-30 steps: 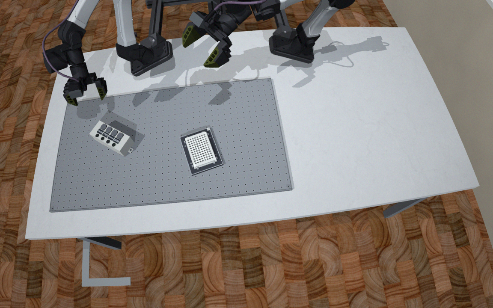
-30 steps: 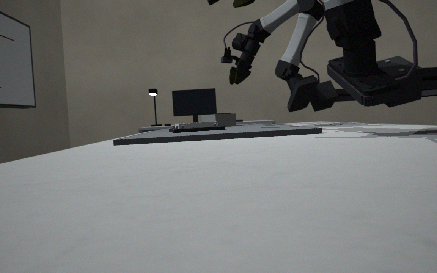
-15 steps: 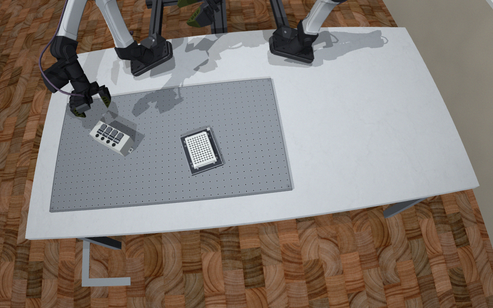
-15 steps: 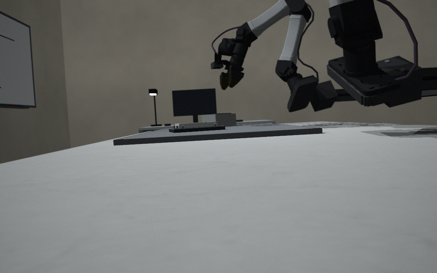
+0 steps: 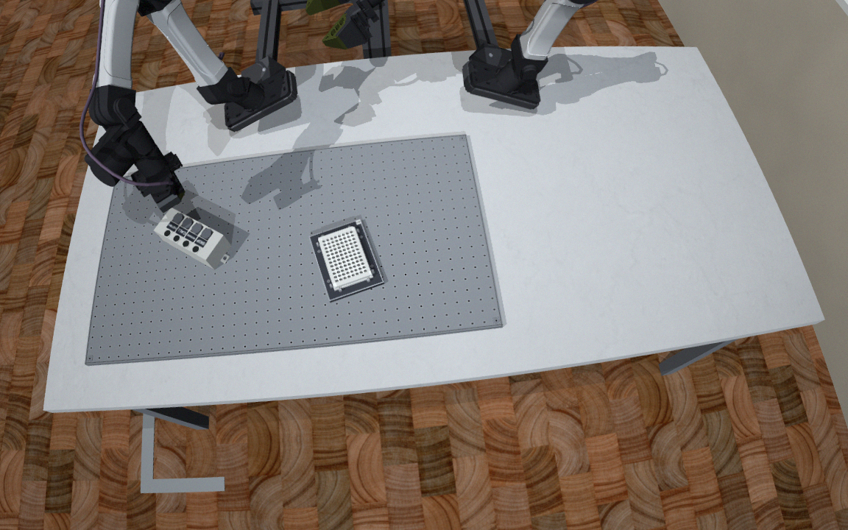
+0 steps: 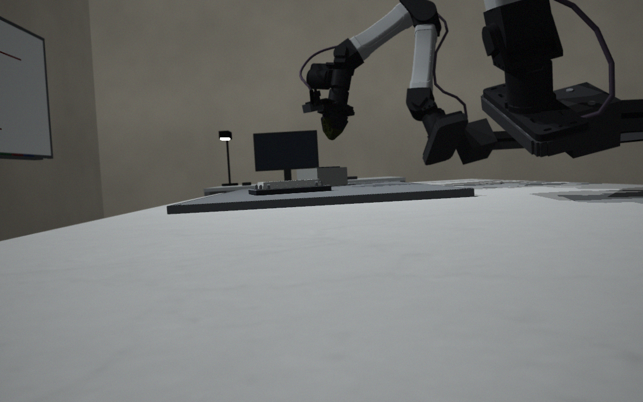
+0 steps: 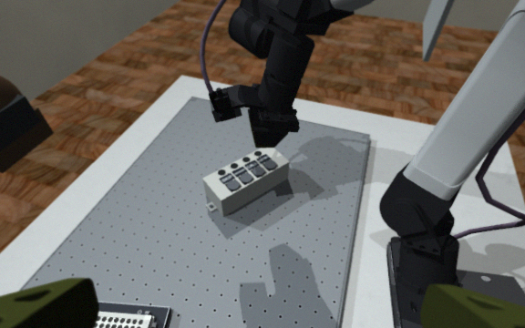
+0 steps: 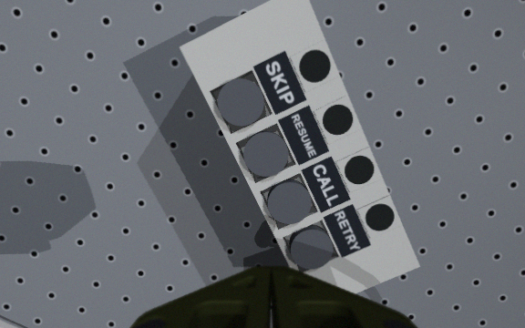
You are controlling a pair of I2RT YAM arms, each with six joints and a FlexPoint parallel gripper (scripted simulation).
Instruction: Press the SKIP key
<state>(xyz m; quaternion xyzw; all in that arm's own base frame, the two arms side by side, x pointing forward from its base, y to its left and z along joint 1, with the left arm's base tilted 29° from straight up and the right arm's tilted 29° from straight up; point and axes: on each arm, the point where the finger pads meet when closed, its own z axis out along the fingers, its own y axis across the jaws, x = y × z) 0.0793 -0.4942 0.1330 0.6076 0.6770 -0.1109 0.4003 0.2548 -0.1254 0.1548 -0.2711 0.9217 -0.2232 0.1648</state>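
The operator panel lies 20 mm ahead of my right hand and 100 mm below it.
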